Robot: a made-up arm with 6 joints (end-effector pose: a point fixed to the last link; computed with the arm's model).
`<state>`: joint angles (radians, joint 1 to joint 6).
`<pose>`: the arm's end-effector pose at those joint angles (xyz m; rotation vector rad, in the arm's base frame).
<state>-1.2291 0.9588 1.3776 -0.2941 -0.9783 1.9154</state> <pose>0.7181 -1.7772 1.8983 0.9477 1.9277 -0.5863</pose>
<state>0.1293 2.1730 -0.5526 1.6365 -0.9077 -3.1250</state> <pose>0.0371 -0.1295 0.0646 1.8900 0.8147 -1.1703</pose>
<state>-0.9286 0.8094 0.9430 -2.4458 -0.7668 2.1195</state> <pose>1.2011 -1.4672 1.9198 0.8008 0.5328 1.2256</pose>
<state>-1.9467 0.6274 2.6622 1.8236 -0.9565 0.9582</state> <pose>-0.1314 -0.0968 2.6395 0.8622 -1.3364 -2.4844</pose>
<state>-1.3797 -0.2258 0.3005 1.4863 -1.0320 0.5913</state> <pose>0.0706 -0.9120 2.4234 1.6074 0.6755 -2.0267</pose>
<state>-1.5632 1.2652 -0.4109 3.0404 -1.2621 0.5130</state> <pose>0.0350 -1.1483 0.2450 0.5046 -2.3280 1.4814</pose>
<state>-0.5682 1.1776 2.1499 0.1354 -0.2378 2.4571</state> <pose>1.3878 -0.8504 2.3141 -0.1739 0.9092 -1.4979</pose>
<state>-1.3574 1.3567 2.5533 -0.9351 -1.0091 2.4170</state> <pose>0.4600 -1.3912 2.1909 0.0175 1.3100 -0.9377</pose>
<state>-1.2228 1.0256 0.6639 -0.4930 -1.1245 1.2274</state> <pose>0.7470 -1.7629 1.0455 2.1803 1.7959 0.5384</pose>
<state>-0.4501 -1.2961 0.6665 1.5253 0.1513 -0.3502</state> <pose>-0.9622 0.5505 2.2209 -0.2995 -0.3017 -0.0832</pose>
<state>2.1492 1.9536 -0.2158 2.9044 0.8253 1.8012</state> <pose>-0.2137 0.2594 -0.1024 0.9304 1.5660 -0.9177</pose>
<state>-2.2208 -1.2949 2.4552 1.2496 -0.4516 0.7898</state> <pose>0.9023 1.1999 0.5249 -1.5291 -1.6141 -1.2176</pose>
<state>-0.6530 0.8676 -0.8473 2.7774 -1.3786 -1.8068</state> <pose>0.7519 -0.6023 0.5893 1.1053 1.5932 -0.5728</pose>
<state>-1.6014 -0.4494 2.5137 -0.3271 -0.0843 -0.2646</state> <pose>0.0406 1.2940 1.8966 -1.2558 0.4276 0.4588</pose>
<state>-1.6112 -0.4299 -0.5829 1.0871 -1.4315 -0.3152</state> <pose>-0.1656 -0.8246 1.6283 2.5835 -0.2332 -1.5327</pose>
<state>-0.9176 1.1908 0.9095 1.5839 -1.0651 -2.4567</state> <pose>1.1224 -1.6894 1.1382 1.4649 -0.8565 0.1545</pose>
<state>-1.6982 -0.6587 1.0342 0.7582 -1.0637 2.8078</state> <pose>-0.0160 0.3881 2.6984 -0.8232 -1.0039 2.3651</pose>
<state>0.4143 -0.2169 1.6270 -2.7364 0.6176 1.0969</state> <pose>-0.1635 -0.1301 2.8983 -0.4497 0.2494 -2.5842</pose>
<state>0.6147 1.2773 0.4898 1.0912 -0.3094 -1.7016</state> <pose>1.5611 1.0372 0.5303 1.9816 1.7809 0.8064</pose>
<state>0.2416 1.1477 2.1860 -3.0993 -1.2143 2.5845</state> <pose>1.2816 0.3164 2.3721 -0.7195 -0.4706 2.2292</pose>
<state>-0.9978 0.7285 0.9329 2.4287 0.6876 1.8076</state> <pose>1.0983 -1.4982 1.8287 2.1865 -1.2646 1.8262</pose>
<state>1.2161 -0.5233 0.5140 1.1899 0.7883 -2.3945</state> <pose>-0.0426 0.2502 2.7338 0.4176 -0.7772 -1.9790</pose>
